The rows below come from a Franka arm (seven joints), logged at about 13 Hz.
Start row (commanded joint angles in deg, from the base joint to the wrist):
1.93 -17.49 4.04 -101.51 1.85 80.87 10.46
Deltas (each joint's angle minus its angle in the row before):
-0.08 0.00 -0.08 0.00 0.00 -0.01 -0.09
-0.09 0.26 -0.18 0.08 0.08 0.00 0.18
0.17 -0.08 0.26 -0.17 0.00 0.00 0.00
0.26 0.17 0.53 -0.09 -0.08 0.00 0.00
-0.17 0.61 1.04 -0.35 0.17 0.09 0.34
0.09 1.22 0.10 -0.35 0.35 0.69 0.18
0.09 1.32 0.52 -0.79 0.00 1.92 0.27
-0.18 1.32 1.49 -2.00 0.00 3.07 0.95
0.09 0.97 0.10 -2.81 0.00 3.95 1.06
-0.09 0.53 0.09 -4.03 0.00 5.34 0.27
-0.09 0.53 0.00 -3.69 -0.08 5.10 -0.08
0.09 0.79 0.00 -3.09 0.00 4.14 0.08
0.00 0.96 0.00 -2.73 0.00 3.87 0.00
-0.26 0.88 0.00 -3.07 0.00 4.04 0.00
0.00 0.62 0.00 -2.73 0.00 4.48 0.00
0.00 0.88 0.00 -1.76 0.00 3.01 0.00
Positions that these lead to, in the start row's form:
1.85 -17.49 3.96 -101.51 1.85 80.86 10.37
1.76 -17.23 3.78 -101.43 1.93 80.86 10.55
1.93 -17.31 4.04 -101.60 1.93 80.86 10.55
2.19 -17.14 4.57 -101.69 1.85 80.86 10.55
2.02 -16.53 5.61 -102.04 2.02 80.95 10.89
2.11 -15.31 5.71 -102.39 2.37 81.64 11.07
2.20 -13.99 6.23 -103.18 2.37 83.56 11.34
2.02 -12.67 7.72 -105.18 2.37 86.63 12.29
2.11 -11.70 7.82 -107.99 2.37 90.58 13.35
2.02 -11.17 7.91 -112.02 2.37 95.92 13.62
1.93 -10.64 7.91 -115.71 2.29 101.02 13.54
2.02 -9.85 7.91 -118.80 2.29 105.16 13.62
2.02 -8.89 7.91 -121.53 2.29 109.03 13.62
1.76 -8.01 7.91 -124.60 2.29 113.07 13.62
1.76 -7.39 7.91 -127.33 2.29 117.55 13.62
1.76 -6.51 7.91 -129.09 2.29 120.56 13.62

